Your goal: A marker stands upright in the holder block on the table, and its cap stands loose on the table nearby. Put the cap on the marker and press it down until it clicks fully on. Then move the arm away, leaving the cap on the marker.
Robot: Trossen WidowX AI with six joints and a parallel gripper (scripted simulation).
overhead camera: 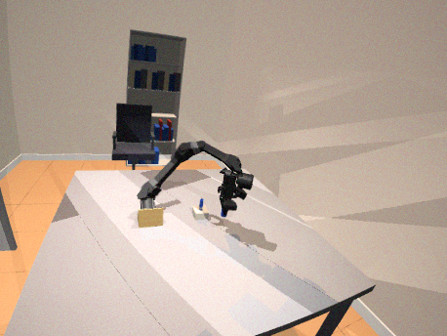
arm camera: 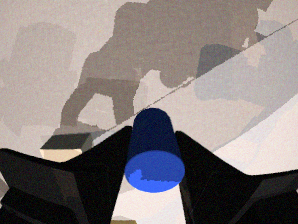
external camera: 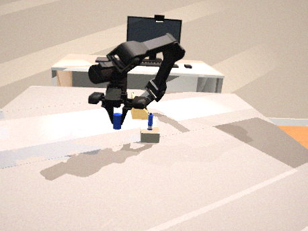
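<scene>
Right now my gripper tip is 120 mm to the right of the blue marker, 70 mm past it and 10 mm above it. The rest, counted from my gripper tip: pale holder block (120 mm to the left, 70 mm below, 70 mm behind); then blue cap (10 mm above).
</scene>
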